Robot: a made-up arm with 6 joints. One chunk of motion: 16 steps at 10 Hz.
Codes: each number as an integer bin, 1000 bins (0 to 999) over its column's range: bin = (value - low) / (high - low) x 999, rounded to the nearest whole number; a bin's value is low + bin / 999 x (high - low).
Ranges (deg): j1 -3..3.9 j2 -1.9..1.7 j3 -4.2..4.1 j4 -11.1..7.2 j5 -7.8..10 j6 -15.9..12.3
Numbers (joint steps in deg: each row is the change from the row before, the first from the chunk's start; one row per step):
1: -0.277 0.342 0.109 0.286 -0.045 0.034
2: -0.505 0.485 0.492 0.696 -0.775 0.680
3: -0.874 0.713 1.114 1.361 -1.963 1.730
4: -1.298 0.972 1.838 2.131 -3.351 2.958
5: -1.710 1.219 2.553 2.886 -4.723 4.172
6: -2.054 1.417 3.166 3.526 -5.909 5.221
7: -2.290 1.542 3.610 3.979 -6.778 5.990
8: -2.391 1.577 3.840 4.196 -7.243 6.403
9: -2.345 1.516 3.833 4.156 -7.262 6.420
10: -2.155 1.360 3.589 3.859 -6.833 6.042
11: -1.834 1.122 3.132 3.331 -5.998 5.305
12: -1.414 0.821 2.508 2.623 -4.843 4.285
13: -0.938 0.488 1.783 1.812 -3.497 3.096
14: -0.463 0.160 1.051 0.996 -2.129 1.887
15: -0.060 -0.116 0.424 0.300 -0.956 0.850
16: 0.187 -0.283 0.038 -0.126 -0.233 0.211
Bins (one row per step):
1: 394 622 519 622 435 564
2: 361 662 565 644 394 587
3: 308 725 640 680 328 625
4: 246 797 727 722 250 668
5: 187 866 813 763 173 711
6: 137 920 887 798 106 748
7: 103 955 940 823 57 775
8: 88 965 968 835 31 790
9: 95 948 967 833 30 791
10: 122 905 937 817 54 777
11: 169 839 882 788 101 751
12: 230 755 807 749 166 715
13: 299 663 720 705 241 673
14: 367 572 632 660 318 630
15: 426 495 557 622 384 593
16: 461 449 510 599 425 571

